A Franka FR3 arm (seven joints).
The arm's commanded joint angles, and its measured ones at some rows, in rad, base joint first. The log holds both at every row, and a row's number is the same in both.
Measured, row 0: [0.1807 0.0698 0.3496 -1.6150 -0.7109 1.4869 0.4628]
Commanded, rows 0 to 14: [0.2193 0.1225 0.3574 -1.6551 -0.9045 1.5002 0.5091]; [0.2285 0.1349 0.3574 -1.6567 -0.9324 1.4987 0.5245]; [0.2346 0.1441 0.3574 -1.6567 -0.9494 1.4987 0.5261]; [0.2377 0.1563 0.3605 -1.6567 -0.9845 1.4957 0.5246]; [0.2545 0.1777 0.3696 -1.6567 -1.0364 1.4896 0.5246]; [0.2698 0.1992 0.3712 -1.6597 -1.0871 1.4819 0.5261]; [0.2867 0.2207 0.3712 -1.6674 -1.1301 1.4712 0.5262]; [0.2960 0.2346 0.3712 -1.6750 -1.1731 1.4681 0.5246]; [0.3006 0.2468 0.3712 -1.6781 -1.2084 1.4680 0.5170]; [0.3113 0.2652 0.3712 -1.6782 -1.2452 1.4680 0.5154]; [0.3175 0.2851 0.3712 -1.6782 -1.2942 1.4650 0.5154]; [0.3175 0.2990 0.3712 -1.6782 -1.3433 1.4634 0.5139]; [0.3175 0.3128 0.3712 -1.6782 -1.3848 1.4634 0.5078]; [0.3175 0.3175 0.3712 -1.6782 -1.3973 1.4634 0.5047]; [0.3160 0.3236 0.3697 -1.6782 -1.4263 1.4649 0.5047]
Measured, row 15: [0.3178 0.3037 0.3676 -1.6775 -1.3434 1.4803 0.5025]
